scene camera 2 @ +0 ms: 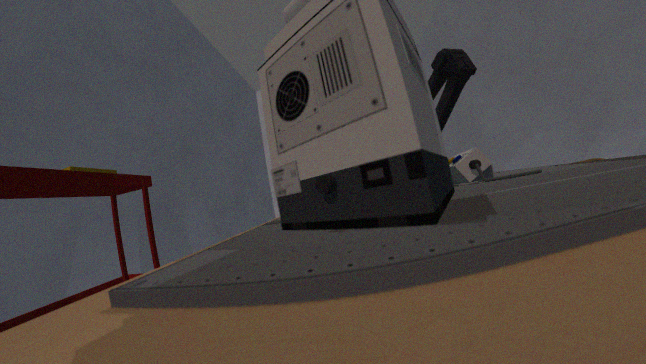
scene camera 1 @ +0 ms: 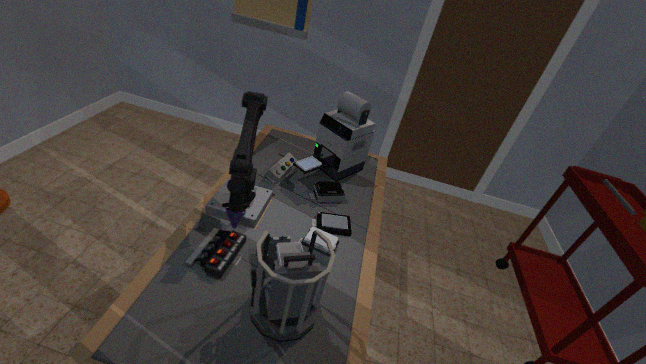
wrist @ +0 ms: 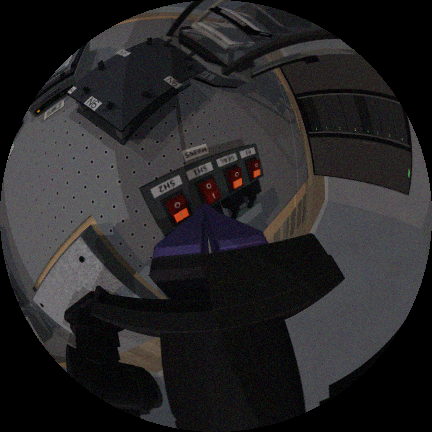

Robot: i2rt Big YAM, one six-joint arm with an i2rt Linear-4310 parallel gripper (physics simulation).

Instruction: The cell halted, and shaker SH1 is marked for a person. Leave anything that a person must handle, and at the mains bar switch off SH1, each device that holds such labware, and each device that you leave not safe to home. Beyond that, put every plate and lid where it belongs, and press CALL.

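Frame: origin at the arm's base, x ahead, y left, z up, level; metres.
Where they show: gripper, between the fingertips: [scene camera 1: 234,228] [wrist: 204,209]; arm's base, origin of its link: [wrist: 94,316].
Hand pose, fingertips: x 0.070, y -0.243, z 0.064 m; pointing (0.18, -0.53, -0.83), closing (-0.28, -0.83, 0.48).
Each offset is from my fingertips to the top centre of the thing.
My gripper [scene camera 1: 235,226] [wrist: 204,209] is shut and empty, its purple fingertips above and beside the mains bar [scene camera 1: 224,254] [wrist: 161,201]. In the wrist view, the SH2 switch @[dx -0.004, dy +0.009, dz -0.048 m] [wrist: 178,209], SEAL switch @[dx -0.009, dy -0.091, dz -0.048 m] [wrist: 236,178] and H1 switch @[dx -0.012, dy -0.141, dz -0.048 m] [wrist: 256,169] glow orange; the SH1 switch @[dx -0.007, dy -0.041, dz -0.048 m] [wrist: 209,191] is unlit. A white plate or lid stack [scene camera 1: 320,239] lies behind the barred hotel @[dx +0.296, dy -0.205, dz +0.241 m] [scene camera 1: 285,311]. A black-framed device @[dx +0.380, dy +0.301, dz -0.071 m] [scene camera 1: 334,223] holds a pale plate. A light plate @[dx +0.151, dy +0.598, dz +0.015 m] [scene camera 1: 308,163] sits at the sealer @[dx +0.292, dy +0.819, dz +0.355 m] [scene camera 1: 345,137] [scene camera 2: 345,125]. The call box @[dx +0.008, dy +0.579, dz -0.017 m] [scene camera 1: 282,168] [scene camera 2: 470,165] has coloured buttons; its lettering is unreadable.
A dark platform @[dx +0.200, dy -0.013, dz -0.025 m] [wrist: 135,82] with N6 labels lies beyond the mains bar. A low black-topped device @[dx +0.302, dy +0.506, dz -0.032 m] [scene camera 1: 329,191] stands before the sealer. The arm's base plate [scene camera 1: 264,196] [wrist: 75,272] is beside the bar. A red cart [scene camera 1: 550,352] [scene camera 2: 75,184] stands off the bench.
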